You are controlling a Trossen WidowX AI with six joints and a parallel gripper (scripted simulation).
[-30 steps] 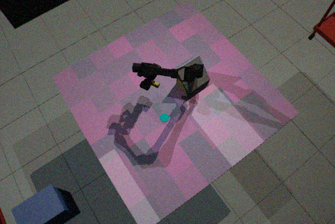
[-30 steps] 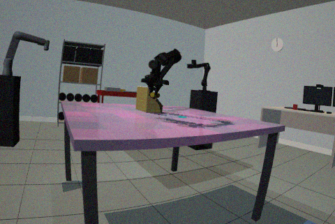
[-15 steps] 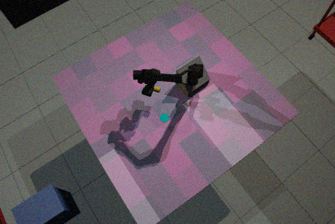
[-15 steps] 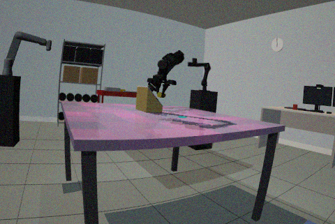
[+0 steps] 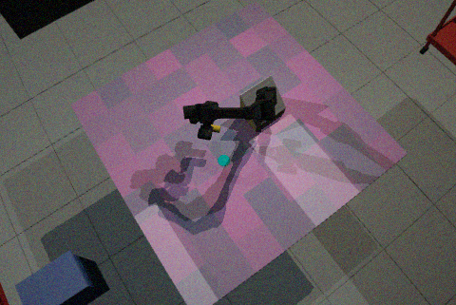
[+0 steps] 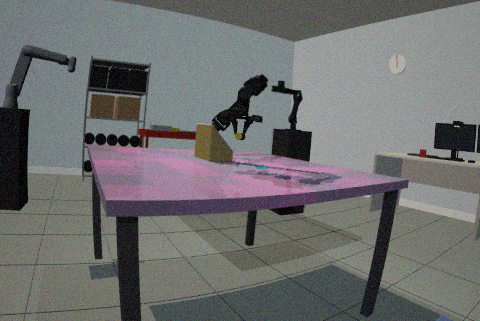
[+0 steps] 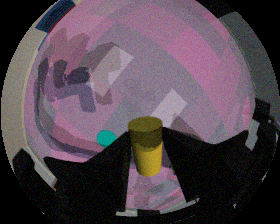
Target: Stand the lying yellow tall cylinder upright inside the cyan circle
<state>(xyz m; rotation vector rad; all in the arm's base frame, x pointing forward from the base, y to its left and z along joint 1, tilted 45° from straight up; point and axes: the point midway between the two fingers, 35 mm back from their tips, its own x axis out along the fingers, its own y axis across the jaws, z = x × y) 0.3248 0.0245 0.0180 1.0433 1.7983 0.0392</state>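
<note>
Right now the cyan circle is 13 cm to the left of my gripper tip and 14 cm below it. The rest, counted from my gripper tip: yellow tall cylinder: 2 cm behind, 1 cm to the left.
</note>
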